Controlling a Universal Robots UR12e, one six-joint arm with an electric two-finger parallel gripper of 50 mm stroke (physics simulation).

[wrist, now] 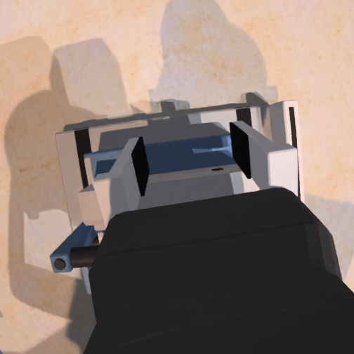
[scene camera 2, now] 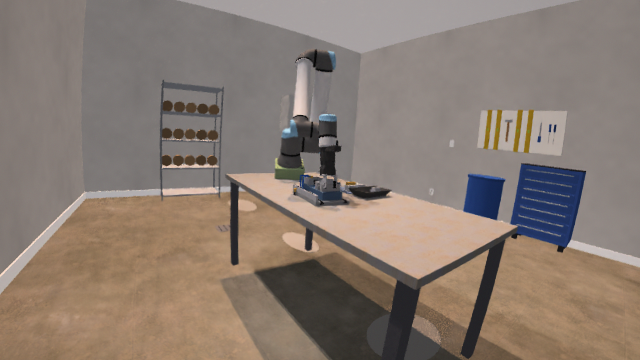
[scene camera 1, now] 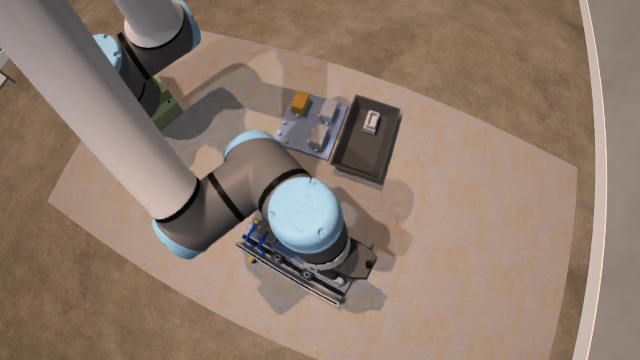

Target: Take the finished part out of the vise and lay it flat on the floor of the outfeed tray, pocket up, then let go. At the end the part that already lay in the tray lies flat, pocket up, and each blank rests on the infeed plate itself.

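Places are measured from the arm's base along level axes (x right, y ahead, z up), in centimetres.
Where they show: gripper, fingertip midpoint: (scene camera 2: 330,187); arm's base, link origin: (scene camera 2: 289,163).
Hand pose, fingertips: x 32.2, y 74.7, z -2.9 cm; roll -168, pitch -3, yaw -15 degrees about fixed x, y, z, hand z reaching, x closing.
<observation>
Things, the pixels of their top centre, and the offset from my fingertips. "pt": a spot on its surface instead.
- vise, top centre: (scene camera 1: 302,241) (scene camera 2: 320,180) dx -4.5, dy -11.8, dz +1.8 cm
- outfeed tray, surface spot: (scene camera 1: 362,155) pt dx -32.4, dy -2.0, dz -6.9 cm
- light part, top centre: (scene camera 1: 372,118) dx -42.8, dy -1.3, dz -3.5 cm
- infeed plate, top centre: (scene camera 1: 310,122) dx -39.5, dy -18.5, dz -7.3 cm
- orange block, top centre: (scene camera 1: 300,99) dx -44.7, dy -22.9, dz -3.8 cm
The vise (scene camera 1: 292,267) (scene camera 2: 332,194) (wrist: 172,156) stands on the table. My gripper (scene camera 2: 330,181) (wrist: 188,147) is open, pointing down low at the vise, with nothing between its fingertips; the arm covers it in scene camera 1. The finished part does not show clearly; the gripper body hides the near part of the vise. The outfeed tray (scene camera 1: 362,155) (scene camera 2: 356,193) holds a light part (scene camera 1: 371,122) lying flat, pocket up, near its far end. The infeed plate (scene camera 1: 300,137) bears two grey blanks (scene camera 1: 328,111) (scene camera 1: 318,136) and an orange block (scene camera 1: 300,102). Their exact seating among the pegs is unclear.
The vise's blue handle (wrist: 75,245) sticks out beside the gripper in the wrist view. The tray stands right beside the infeed plate, and its raised walls face the vise. The green robot base (scene camera 1: 167,110) (scene camera 2: 289,172) is at the table's far end.
</observation>
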